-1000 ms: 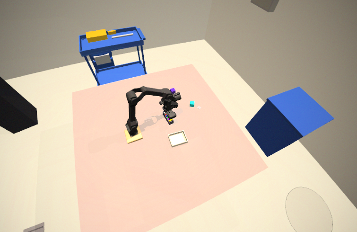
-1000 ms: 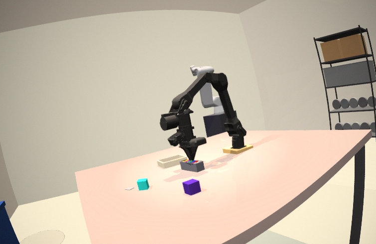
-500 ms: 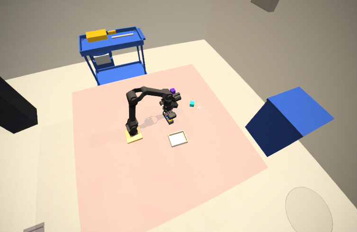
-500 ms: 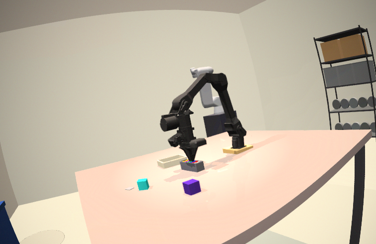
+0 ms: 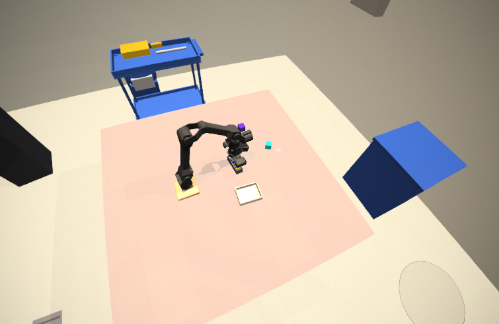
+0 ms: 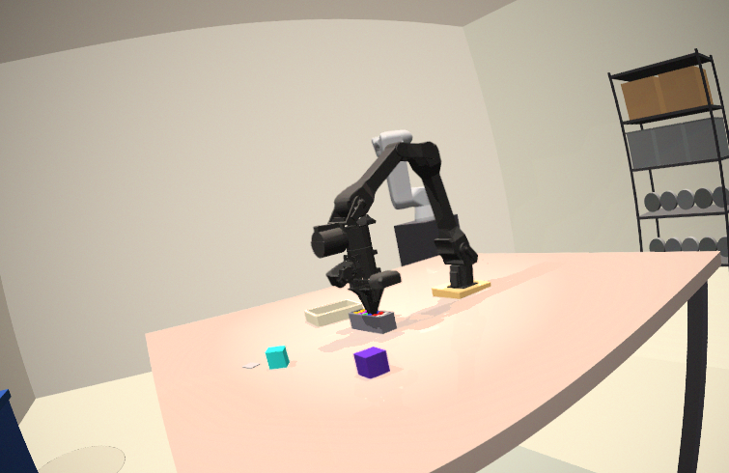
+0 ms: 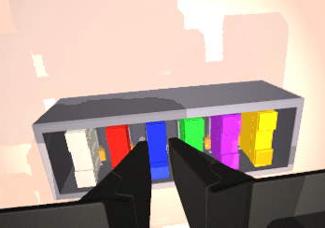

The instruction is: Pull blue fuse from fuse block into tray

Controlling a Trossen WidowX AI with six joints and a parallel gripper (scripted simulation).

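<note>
The green fuse lies 2 cm to the right of my gripper tip and 1 cm below it. Also, from my gripper tip: red fuse 2 cm to the left, 1 cm below; then magenta fuse 4 cm to the right, 1 cm below; then blue fuse 1 cm below.
</note>
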